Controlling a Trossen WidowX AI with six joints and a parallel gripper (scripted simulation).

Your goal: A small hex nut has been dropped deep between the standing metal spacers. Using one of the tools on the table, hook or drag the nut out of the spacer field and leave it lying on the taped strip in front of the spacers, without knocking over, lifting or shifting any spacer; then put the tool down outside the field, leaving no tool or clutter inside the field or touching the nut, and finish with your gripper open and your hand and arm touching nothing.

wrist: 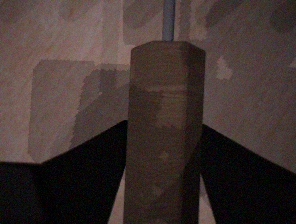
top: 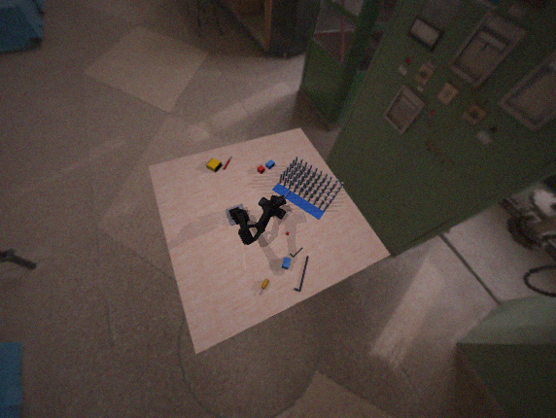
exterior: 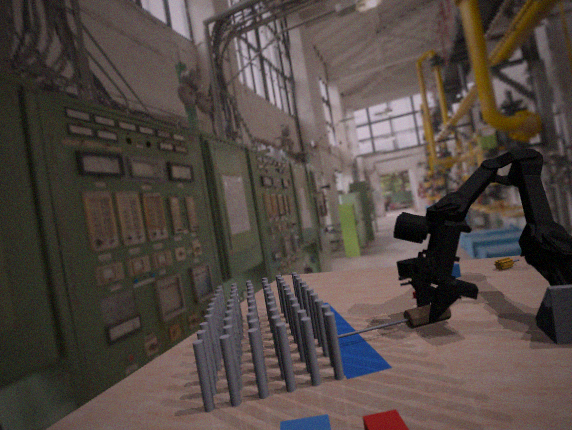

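Right now my gripper tip is 60 mm short of the red cube, 360 mm to the right of it and 10 mm below it. Round my gripper tip: yellow scraper 270 mm behind, 430 mm to the right; then yellow block 250 mm behind, 520 mm to the left, 10 mm above; then blue taped strip 200 mm ahead, 10 mm to the left, 10 mm below.
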